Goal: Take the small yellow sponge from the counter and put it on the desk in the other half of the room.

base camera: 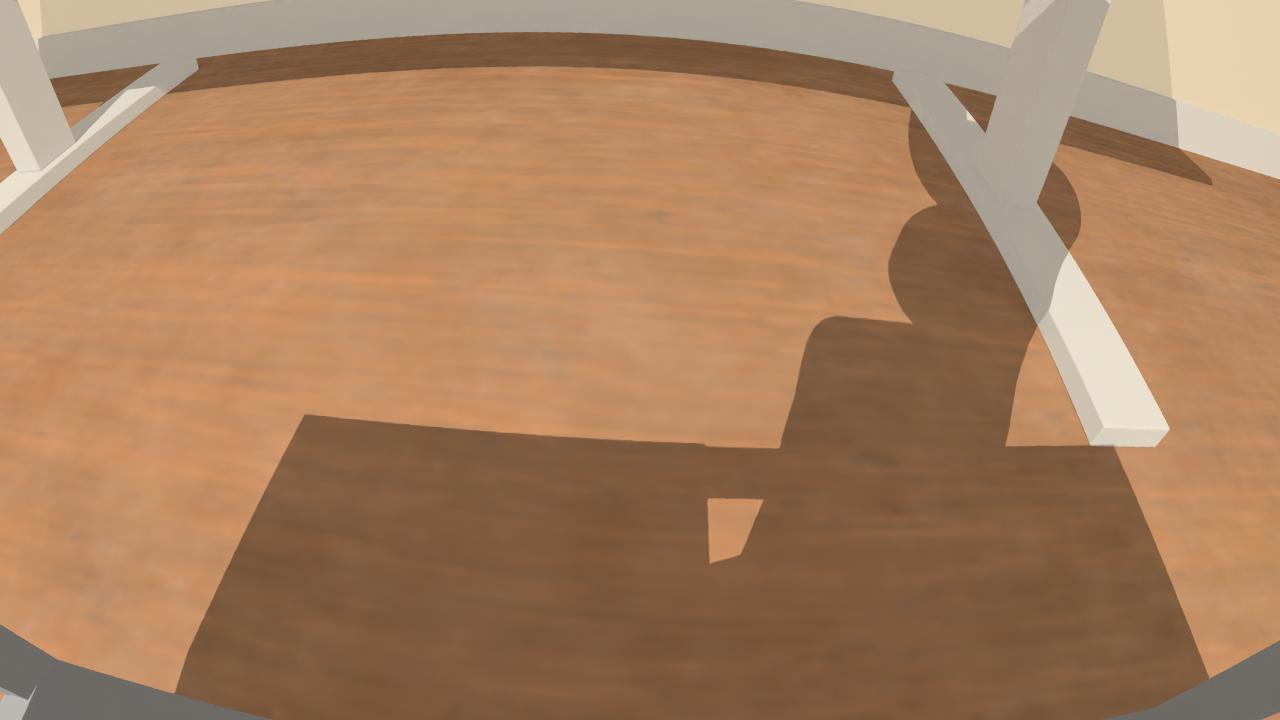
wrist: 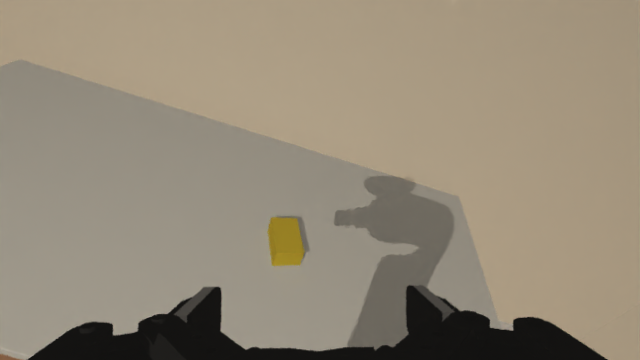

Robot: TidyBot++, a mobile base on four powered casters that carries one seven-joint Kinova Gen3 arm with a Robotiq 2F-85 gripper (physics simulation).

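Frame: origin at the arm's base, x ahead, y left, z up, level; metres.
Seen in the pictures: gripper, fingertip midpoint: (wrist: 314,307).
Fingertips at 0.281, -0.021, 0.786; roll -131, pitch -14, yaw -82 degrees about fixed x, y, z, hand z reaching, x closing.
Observation:
A point is followed by its place in that frame, as x, y, z.
The small yellow sponge (wrist: 286,240) @[0.674, -0.021, 0.368] lies flat on a light grey top (wrist: 125,175) @[0.777, 0.396, 0.324] in the wrist view, a little left of the middle. The frames do not show whether this top is the counter or the desk. My gripper (wrist: 314,307) @[0.281, -0.021, 0.786] is open and empty, high above the top. The sponge shows beyond the fingertips, nearer the left finger than the right, and touches neither. In the base camera view, the sponge and the gripper do not show.
White legs with long feet stand on the wood floor (base camera: 537,268) @[0.544, 0.068, -0.396], one foot (base camera: 134,102) at the left and one (base camera: 1100,358) at the right. A baseboard (base camera: 537,16) @[1.153, 0.159, -0.368] and wall (base camera: 1226,71) @[1.119, -1.091, -0.224] are behind. In the wrist view, the wall (wrist: 450,90) @[1.146, -0.367, 0.644] borders the top, and the arm's shadow falls near its right corner.

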